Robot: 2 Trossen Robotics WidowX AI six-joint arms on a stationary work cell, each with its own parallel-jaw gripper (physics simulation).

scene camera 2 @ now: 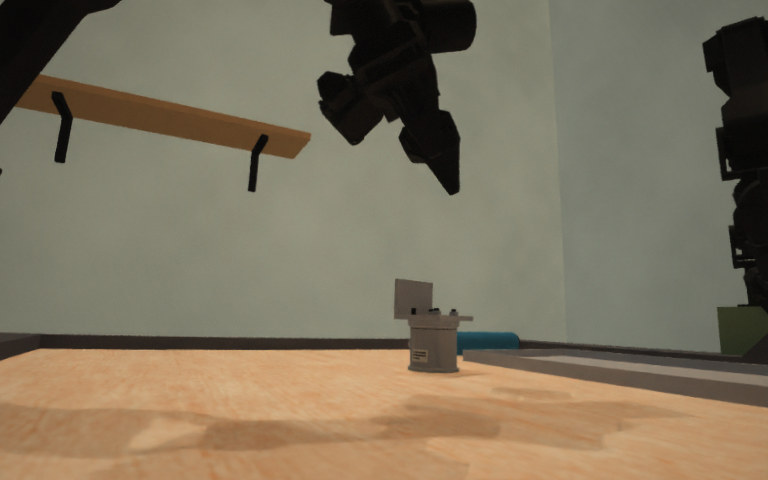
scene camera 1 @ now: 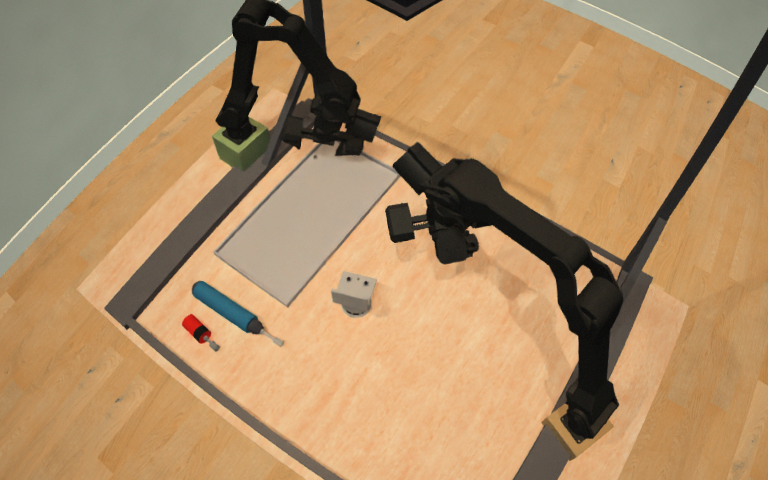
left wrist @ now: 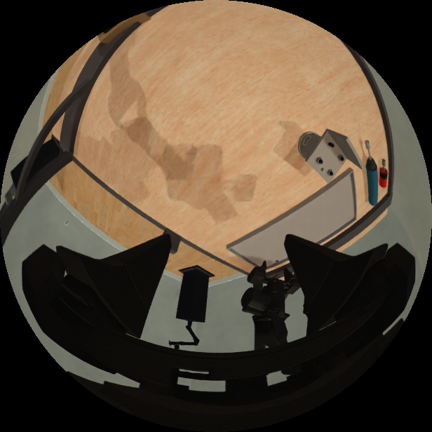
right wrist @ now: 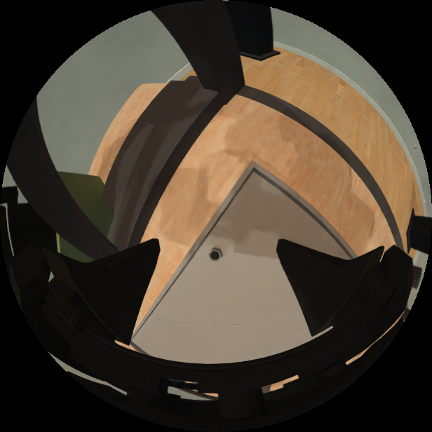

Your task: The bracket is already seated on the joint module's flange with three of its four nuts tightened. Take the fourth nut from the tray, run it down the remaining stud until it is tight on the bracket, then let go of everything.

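Frame: origin at the left arm's base, x ahead, y left, z up, level; metres.
Seen in the pictures: left gripper, fingertip midpoint: [scene camera 2: 446,176]; right gripper, fingertip midpoint: [scene camera 1: 317,151]; left arm's base, link origin: [scene camera 1: 581,422]; right arm's base, link origin: [scene camera 1: 239,131].
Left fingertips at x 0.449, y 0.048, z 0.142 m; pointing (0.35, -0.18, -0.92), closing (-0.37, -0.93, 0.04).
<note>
Pixels of each thing's top centre, then the offset from my left fingertips to it.
- round joint module, top centre: [scene camera 2: 433,308] [scene camera 1: 354,288] dx +0.019, dy +0.170, dz -0.113 m
- loose nut, top centre: [scene camera 1: 315,156] dx +0.406, dy +0.058, dz -0.178 m
- grey tray, top centre: [scene camera 2: 638,361] [scene camera 1: 308,210] dx +0.269, dy +0.147, dz -0.172 m
- blue driver, top centre: [scene camera 2: 467,331] [scene camera 1: 233,310] dx +0.118, dy +0.400, dz -0.147 m
- shorter red driver, top centre: [scene camera 1: 199,331] dx +0.116, dy +0.485, dz -0.153 m
- green block, top centre: [scene camera 1: 239,131] dx +0.518, dy +0.200, dz -0.100 m
The grey bracket [scene camera 1: 357,291] [scene camera 2: 413,297] [left wrist: 326,154] sits on the round joint module [scene camera 1: 355,310] [scene camera 2: 433,346]. In the left wrist view three studs carry nuts; the fourth stud [left wrist: 331,144], near the upright plate, looks bare. The loose nut [scene camera 1: 315,156] [right wrist: 215,254] lies in the grey tray [scene camera 1: 283,226] [left wrist: 310,215] [right wrist: 225,310], near one corner. My right gripper [scene camera 1: 321,141] [right wrist: 219,246] is open and empty above that corner; the nut shows between its fingers in the right wrist view. My left gripper [scene camera 1: 425,234] [scene camera 2: 402,168] [left wrist: 229,240] is open and empty, high above the table.
A blue driver [scene camera 1: 223,305] [scene camera 2: 487,341] [left wrist: 372,185] and a shorter red driver [scene camera 1: 195,328] [left wrist: 383,177] lie beyond the tray's near end in scene camera 1. Dark frame bars [scene camera 1: 186,243] edge the table. A green block [scene camera 1: 240,148] carries the right arm's base.
</note>
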